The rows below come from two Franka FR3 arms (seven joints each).
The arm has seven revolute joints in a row. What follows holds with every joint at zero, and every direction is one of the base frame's. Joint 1 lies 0.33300 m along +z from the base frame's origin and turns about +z. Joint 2 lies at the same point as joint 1 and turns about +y. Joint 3 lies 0.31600 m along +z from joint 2 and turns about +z. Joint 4 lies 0.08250 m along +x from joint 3 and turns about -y. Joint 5 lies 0.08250 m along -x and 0.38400 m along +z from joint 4 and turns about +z. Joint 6 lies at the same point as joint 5 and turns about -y. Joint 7 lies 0.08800 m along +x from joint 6 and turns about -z. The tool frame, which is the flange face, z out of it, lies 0.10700 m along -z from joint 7; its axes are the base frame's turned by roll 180.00, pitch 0.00 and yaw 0.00 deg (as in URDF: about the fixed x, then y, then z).
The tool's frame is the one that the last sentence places.
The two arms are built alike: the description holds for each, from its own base.
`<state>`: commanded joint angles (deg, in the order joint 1, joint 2, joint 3, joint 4, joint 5, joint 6, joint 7); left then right.
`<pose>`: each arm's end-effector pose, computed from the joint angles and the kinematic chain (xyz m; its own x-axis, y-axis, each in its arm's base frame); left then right.
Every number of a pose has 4 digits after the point.
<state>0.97 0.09 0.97 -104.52 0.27 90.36 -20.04 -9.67 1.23 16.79 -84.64 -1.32 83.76 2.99</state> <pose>0.5340 0.0186 0.5065 0.8988 0.3733 -0.2297 0.3626 -0.9277 -0.0887 0.5464 0.0636 0.6474 0.9970 0.0696 -0.0350 0.0703 -0.9974 0.0186</pose>
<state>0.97 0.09 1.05 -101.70 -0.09 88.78 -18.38 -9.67 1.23 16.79 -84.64 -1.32 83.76 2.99</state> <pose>0.5371 0.0188 0.5271 0.9128 0.3477 -0.2141 0.3408 -0.9376 -0.0696 0.5464 0.0636 0.6474 0.9970 0.0696 -0.0350 0.0703 -0.9974 0.0186</pose>
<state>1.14 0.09 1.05 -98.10 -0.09 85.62 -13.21 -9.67 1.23 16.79 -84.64 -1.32 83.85 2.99</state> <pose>0.5371 0.0204 0.5522 0.9407 0.2646 -0.2122 0.2603 -0.9643 -0.0482 0.5465 0.0636 0.6476 0.9970 0.0696 -0.0334 0.0703 -0.9974 0.0185</pose>
